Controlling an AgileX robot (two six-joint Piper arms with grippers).
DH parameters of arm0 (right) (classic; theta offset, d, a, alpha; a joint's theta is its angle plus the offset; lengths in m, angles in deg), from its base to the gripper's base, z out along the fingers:
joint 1: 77.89 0.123 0 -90
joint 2: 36.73 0 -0.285 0
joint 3: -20.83 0 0.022 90
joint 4: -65.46 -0.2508 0 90
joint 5: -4.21 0 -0.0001 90
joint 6: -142.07 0.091 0 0
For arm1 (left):
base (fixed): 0 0 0 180
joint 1: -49.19 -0.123 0 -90
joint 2: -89.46 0 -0.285 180
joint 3: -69.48 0 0.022 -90
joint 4: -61.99 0.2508 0 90
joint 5: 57.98 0 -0.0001 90
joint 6: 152.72 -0.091 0 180
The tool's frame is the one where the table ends.
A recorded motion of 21 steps. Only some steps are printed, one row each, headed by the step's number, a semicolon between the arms.
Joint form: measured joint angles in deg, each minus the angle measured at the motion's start. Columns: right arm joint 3, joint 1, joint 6, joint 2, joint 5, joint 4; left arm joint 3, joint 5, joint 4, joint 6, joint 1, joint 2.
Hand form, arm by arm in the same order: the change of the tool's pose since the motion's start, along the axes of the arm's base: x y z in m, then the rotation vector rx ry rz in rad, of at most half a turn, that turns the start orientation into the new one. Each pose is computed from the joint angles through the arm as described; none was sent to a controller.
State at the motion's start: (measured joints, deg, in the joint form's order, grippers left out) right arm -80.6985 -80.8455 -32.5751 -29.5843 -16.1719 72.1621; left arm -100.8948 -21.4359 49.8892 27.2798 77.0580 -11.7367
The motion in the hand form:
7: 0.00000 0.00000 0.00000 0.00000 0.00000 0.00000; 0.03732 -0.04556 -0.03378 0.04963 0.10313 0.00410
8: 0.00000 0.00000 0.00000 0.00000 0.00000 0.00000; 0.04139 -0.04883 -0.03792 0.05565 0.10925 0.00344
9: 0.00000 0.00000 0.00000 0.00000 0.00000 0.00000; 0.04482 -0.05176 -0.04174 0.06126 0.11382 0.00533
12: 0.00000 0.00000 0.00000 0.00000 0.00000 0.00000; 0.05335 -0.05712 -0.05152 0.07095 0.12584 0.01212
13: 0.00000 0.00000 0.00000 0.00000 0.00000 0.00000; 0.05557 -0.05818 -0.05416 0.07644 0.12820 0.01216
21: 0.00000 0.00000 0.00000 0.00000 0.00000 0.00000; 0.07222 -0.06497 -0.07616 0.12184 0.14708 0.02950
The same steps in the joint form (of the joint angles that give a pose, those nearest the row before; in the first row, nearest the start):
7: 0.00 0.00 0.00 0.00 0.00 0.00; -12.34 4.20 3.44 6.75 3.60 -14.00
8: 0.00 0.00 0.00 0.00 0.00 0.00; -13.51 4.46 3.69 6.98 3.72 -15.37
9: 0.00 0.00 0.00 0.00 0.00 0.00; -14.50 4.62 4.08 7.45 3.87 -16.56
12: 0.00 0.00 0.00 0.00 0.00 0.00; -16.70 4.85 4.59 8.22 3.95 -19.33
13: 0.00 0.00 0.00 0.00 0.00 0.00; -17.27 4.98 4.87 8.34 3.95 -20.05
21: 0.00 0.00 0.00 0.00 0.00 0.00; -21.57 5.92 7.82 10.71 3.95 -25.56

